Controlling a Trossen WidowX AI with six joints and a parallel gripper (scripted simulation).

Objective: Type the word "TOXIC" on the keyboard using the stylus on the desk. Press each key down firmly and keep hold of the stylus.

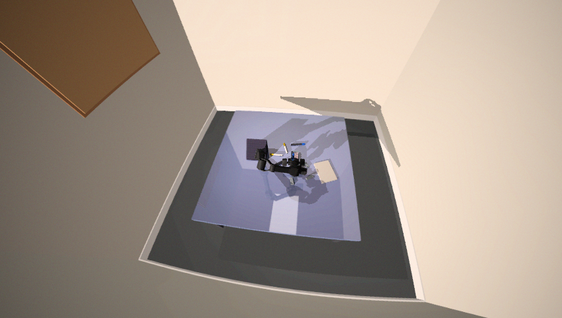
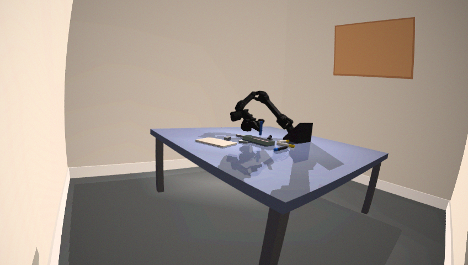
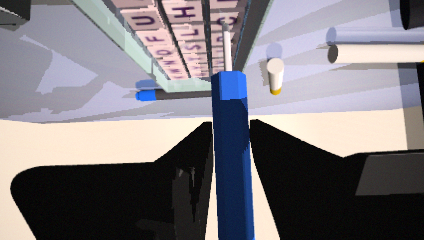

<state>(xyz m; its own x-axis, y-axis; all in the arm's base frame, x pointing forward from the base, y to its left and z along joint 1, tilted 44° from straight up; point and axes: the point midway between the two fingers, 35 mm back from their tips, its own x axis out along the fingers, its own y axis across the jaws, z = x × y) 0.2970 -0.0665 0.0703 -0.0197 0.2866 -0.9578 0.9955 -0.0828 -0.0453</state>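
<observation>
Right now the Q key is 60 mm below my gripper tip and 40 mm to the right of it. The rest, counted from my gripper tip: blue stylus 10 mm below; cream notepad 290 mm ahead, 100 mm to the right, 70 mm below; black pen 210 mm to the left, 80 mm ahead, 60 mm below.
</observation>
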